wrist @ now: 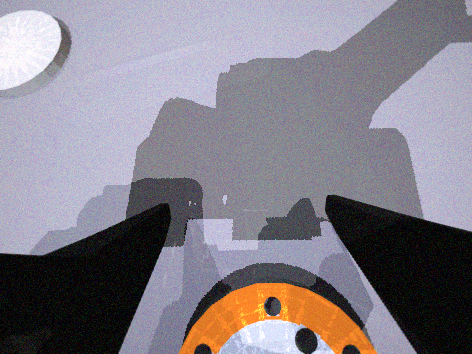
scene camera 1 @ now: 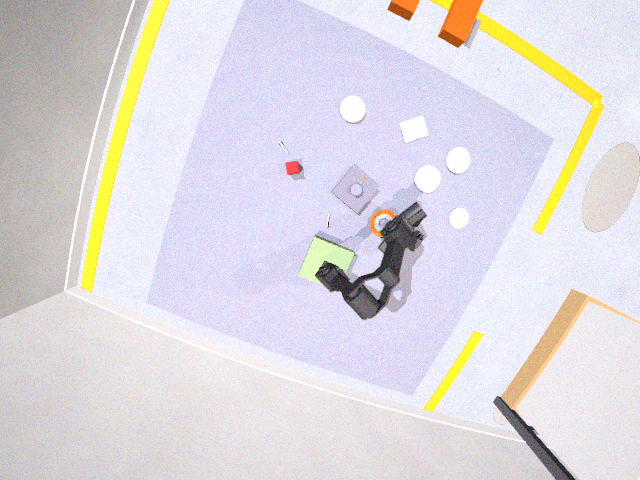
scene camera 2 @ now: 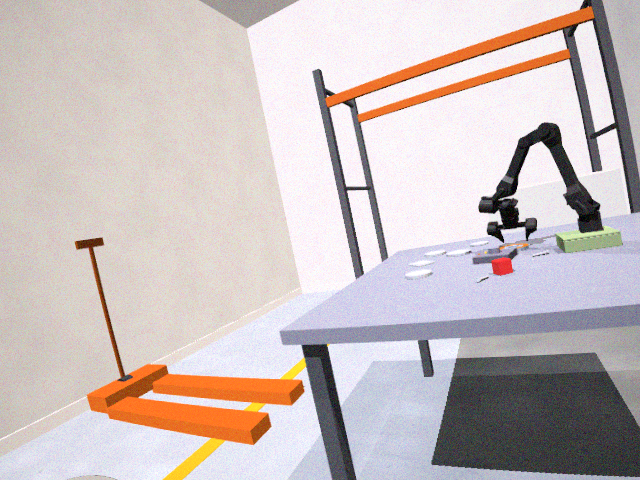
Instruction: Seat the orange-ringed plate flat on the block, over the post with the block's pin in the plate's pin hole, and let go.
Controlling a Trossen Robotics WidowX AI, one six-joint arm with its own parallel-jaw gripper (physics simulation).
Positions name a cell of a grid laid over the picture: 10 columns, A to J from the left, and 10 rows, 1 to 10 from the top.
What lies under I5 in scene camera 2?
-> The gripper.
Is the gripper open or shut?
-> Open.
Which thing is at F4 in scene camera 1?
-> A grey block.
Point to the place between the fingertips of the gripper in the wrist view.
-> At F6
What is the gripper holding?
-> Nothing.
